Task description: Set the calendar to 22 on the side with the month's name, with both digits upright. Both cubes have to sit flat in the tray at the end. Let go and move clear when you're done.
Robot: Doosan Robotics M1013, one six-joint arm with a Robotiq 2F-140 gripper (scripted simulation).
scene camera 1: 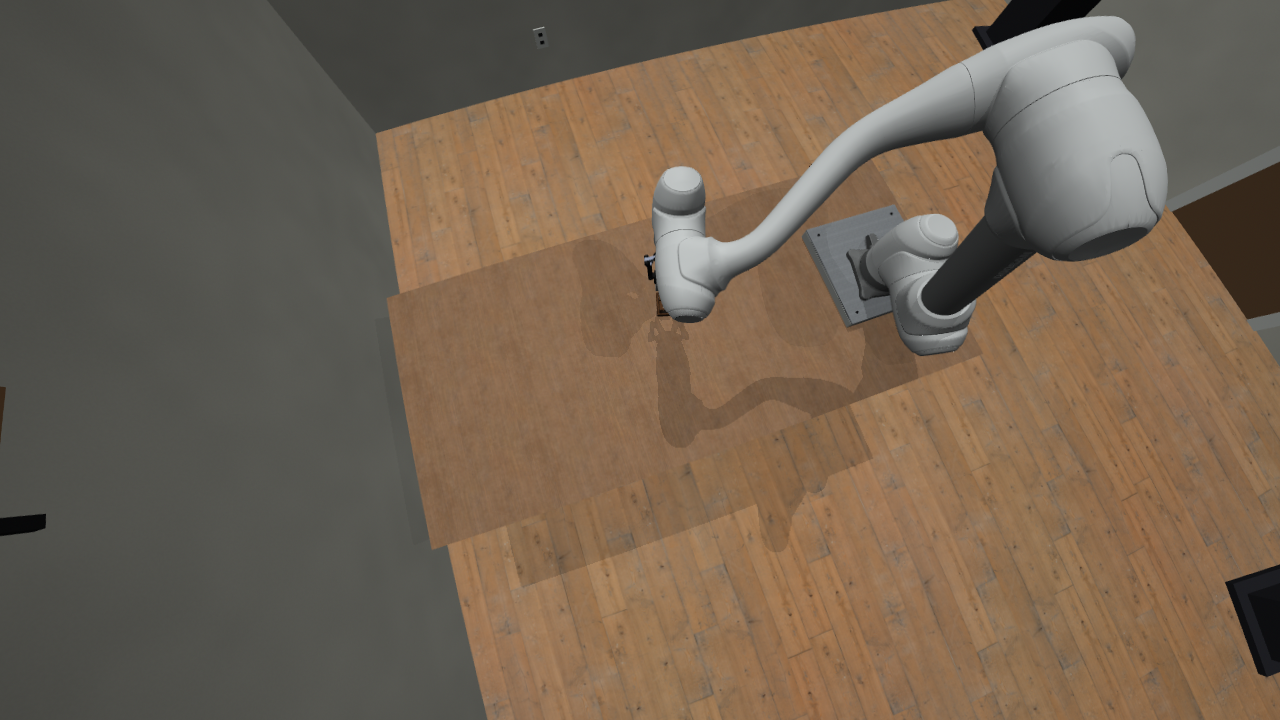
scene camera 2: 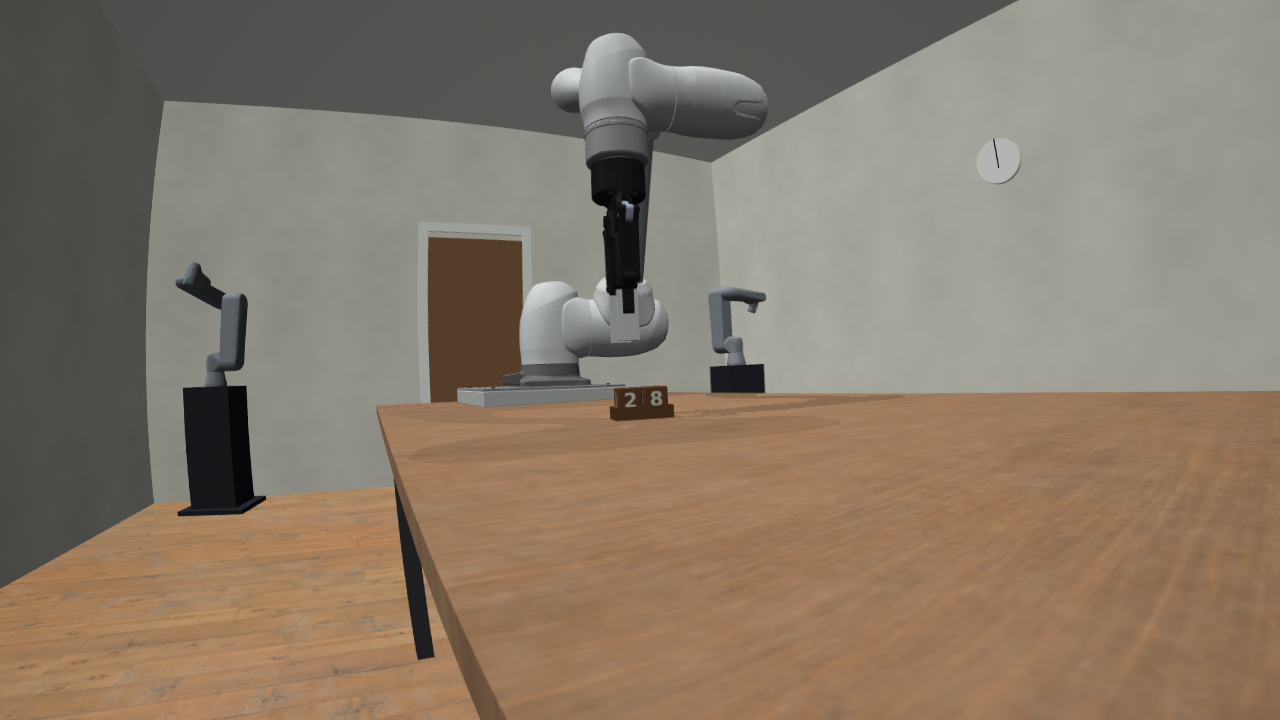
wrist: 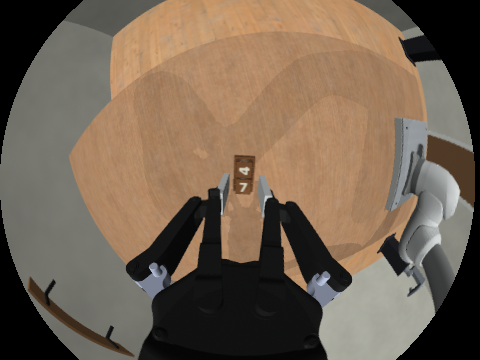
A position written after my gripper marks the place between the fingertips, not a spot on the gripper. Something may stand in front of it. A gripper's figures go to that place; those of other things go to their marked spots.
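My gripper (scene camera 2: 624,341) is 700 mm from the lens, and a calendar tray (scene camera 2: 657,411) is here too, 690 mm from the lens.
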